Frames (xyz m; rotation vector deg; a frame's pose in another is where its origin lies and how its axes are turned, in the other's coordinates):
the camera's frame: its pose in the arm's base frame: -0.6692 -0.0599 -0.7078 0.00 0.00 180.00
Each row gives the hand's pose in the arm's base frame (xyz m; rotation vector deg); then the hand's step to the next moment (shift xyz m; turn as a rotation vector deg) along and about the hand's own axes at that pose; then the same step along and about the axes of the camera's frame.
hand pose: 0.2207 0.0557 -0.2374 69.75 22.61 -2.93
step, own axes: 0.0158 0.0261 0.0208 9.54 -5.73 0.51
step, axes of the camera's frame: -0.0267 0.0072 0.0244 -7.60 0.87 -8.10
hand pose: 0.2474 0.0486 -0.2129 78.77 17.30 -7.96
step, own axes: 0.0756 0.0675 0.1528 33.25 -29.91 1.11
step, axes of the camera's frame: -0.1104 0.1304 0.0666 -23.70 4.30 -37.70
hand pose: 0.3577 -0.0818 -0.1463 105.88 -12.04 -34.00
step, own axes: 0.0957 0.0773 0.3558 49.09 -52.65 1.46
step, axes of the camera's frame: 0.0830 0.3645 -0.0442 -33.87 3.17 -63.46
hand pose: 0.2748 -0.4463 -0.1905 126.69 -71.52 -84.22
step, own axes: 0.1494 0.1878 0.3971 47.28 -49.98 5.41
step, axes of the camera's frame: 0.4095 0.1209 -0.1815 -28.90 2.43 -62.62
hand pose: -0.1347 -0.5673 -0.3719 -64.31 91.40 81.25
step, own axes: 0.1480 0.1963 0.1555 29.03 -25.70 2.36
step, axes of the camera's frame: 0.2425 -0.1360 -0.0857 -13.14 2.35 -36.48
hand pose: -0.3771 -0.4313 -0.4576 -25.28 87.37 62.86
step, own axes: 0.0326 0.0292 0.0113 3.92 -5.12 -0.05
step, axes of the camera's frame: 0.0254 -0.0331 -0.0174 -2.85 1.43 -5.61
